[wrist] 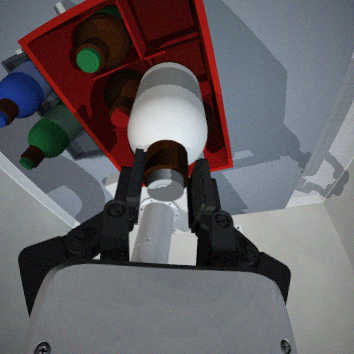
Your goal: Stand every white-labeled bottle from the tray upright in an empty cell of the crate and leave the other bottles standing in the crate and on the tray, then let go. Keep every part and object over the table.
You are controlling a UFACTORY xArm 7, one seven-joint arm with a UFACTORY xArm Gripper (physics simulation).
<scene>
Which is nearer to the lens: the green-capped bottle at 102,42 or the green bottle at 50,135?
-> The green-capped bottle.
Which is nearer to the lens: the white-labeled bottle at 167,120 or the green bottle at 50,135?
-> The white-labeled bottle.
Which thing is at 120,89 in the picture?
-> A red-capped bottle.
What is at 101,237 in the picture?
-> My gripper.
</scene>
